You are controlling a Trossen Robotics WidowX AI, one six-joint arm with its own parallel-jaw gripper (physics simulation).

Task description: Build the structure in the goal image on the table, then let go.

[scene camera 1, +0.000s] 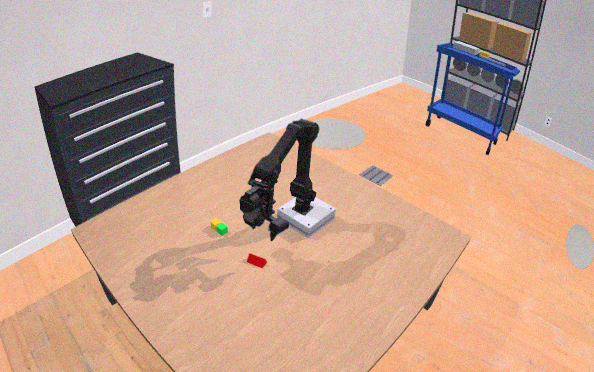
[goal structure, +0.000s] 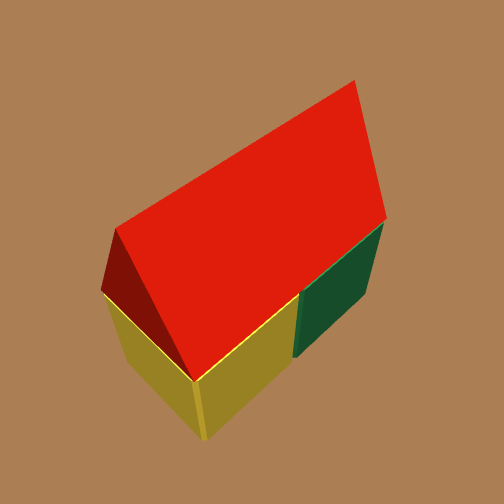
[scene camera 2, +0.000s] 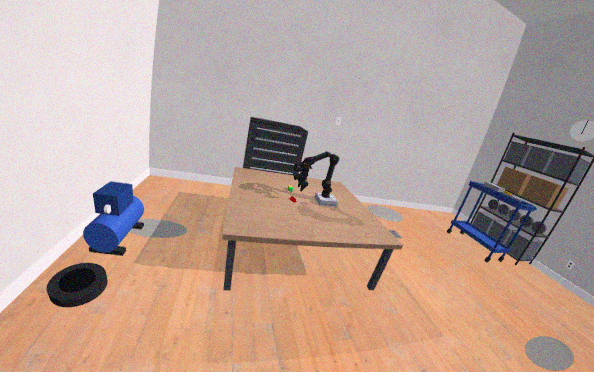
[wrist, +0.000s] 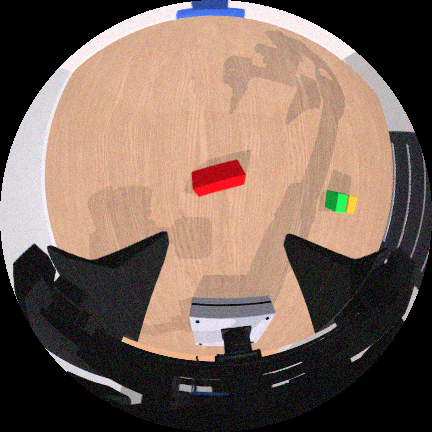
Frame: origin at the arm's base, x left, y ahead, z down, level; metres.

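Where they show: gripper, fingertip midpoint: (scene camera 1: 262, 234) (scene camera 2: 299, 189) (wrist: 228, 239); arm's base, origin of the base link: (scene camera 1: 302, 208) (scene camera 2: 325, 196) (wrist: 235, 332).
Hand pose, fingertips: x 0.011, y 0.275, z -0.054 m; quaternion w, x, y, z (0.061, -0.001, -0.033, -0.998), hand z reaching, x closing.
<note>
Each offset is from my fingertips to the top centre of the thing. Level surfaces: height alone.
A red oblong block @[dy +0.043, dx +0.003, dz +0.080 m] (scene camera 1: 256, 260) (scene camera 2: 293, 199) (wrist: 218, 177) lies flat on the table @[dz +0.109 m] (scene camera 1: 310, 330) (scene camera 2: 280, 225) (wrist: 125, 125), apart from the other blocks. A green cube @[dy -0.002, dx -0.209, dz +0.076 m] (scene camera 1: 222, 229) (scene camera 2: 290, 189) (wrist: 336, 201) and a yellow block @[dy -0.006, dx -0.247, dz +0.076 m] (scene camera 1: 215, 223) (wrist: 351, 204) sit side by side on the table, touching or nearly so. The green cube partly hides the yellow block in the wrist view. My gripper (scene camera 1: 262, 229) (wrist: 228, 239) is open and empty, raised above the table between the arm's base and the red block. Its fingers stand wide apart in the wrist view.
The arm's pale base plate (scene camera 1: 312, 220) (scene camera 2: 326, 200) (wrist: 212, 327) sits on the table behind the red block. A dark drawer cabinet (scene camera 1: 115, 115) (scene camera 2: 275, 145) stands beyond the table edge, on the side of the green and yellow pair. Arm shadows fall across the table.
</note>
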